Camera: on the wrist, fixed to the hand. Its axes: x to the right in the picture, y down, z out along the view.
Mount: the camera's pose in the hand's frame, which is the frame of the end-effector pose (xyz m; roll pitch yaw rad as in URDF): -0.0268 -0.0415 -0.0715 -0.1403 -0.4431 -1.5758
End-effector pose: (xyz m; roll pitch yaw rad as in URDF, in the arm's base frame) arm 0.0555 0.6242 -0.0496 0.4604 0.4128 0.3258
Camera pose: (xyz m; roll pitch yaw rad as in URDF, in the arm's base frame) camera 0.0026 0.6006 -0.1144 -0.5554 0.0140 -1.2561
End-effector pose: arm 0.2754 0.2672 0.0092 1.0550 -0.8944 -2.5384
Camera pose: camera 0.2671 0.2108 -0.0564 0.8461 0.3716 2.6720
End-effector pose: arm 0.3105 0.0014 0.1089 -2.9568 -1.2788 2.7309
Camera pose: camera 0.3749 -0.0568 0.1057 1.7113 0.0779 -2.2281
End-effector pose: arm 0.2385 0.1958 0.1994 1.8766 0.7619 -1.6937
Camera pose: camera 0.3225 0.2175 0.2048 -1.5714 0.7946 1.6445
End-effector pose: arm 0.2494 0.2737 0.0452 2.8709 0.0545 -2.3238
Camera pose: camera 0.3087 0.2505 0.1044 3.0751 0.7122 -0.6999
